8 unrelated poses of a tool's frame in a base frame.
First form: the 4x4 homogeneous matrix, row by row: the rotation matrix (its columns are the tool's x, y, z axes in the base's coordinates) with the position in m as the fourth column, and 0 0 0 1 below. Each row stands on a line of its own.
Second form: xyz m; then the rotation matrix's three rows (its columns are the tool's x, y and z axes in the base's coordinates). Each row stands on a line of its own. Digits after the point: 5 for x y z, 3 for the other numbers.
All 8 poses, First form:
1:
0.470 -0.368 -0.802 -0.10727
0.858 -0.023 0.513 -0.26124
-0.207 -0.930 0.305 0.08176
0 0 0 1
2:
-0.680 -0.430 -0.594 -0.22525
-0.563 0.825 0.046 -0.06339
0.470 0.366 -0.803 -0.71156
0 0 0 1
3:
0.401 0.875 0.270 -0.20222
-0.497 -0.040 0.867 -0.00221
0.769 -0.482 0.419 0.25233
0 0 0 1
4:
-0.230 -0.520 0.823 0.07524
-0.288 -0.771 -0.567 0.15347
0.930 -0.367 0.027 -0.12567
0 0 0 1
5:
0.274 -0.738 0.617 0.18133
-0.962 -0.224 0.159 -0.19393
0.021 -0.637 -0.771 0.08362
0 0 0 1
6:
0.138 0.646 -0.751 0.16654
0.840 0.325 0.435 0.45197
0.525 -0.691 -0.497 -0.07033
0 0 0 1
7:
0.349 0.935 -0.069 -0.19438
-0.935 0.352 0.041 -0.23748
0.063 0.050 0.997 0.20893
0 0 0 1
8:
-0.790 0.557 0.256 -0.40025
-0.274 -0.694 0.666 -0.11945
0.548 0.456 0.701 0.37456
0 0 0 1
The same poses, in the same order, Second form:
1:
-0.10727 -0.26124 0.08176
0.470 -0.368 -0.802
0.858 -0.023 0.513
-0.207 -0.930 0.305

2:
-0.22525 -0.06339 -0.71156
-0.680 -0.430 -0.594
-0.563 0.825 0.046
0.470 0.366 -0.803

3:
-0.20222 -0.00221 0.25233
0.401 0.875 0.270
-0.497 -0.040 0.867
0.769 -0.482 0.419

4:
0.07524 0.15347 -0.12567
-0.230 -0.520 0.823
-0.288 -0.771 -0.567
0.930 -0.367 0.027

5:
0.18133 -0.19393 0.08362
0.274 -0.738 0.617
-0.962 -0.224 0.159
0.021 -0.637 -0.771

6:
0.16654 0.45197 -0.07033
0.138 0.646 -0.751
0.840 0.325 0.435
0.525 -0.691 -0.497

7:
-0.19438 -0.23748 0.20893
0.349 0.935 -0.069
-0.935 0.352 0.041
0.063 0.050 0.997

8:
-0.40025 -0.11945 0.37456
-0.790 0.557 0.256
-0.274 -0.694 0.666
0.548 0.456 0.701

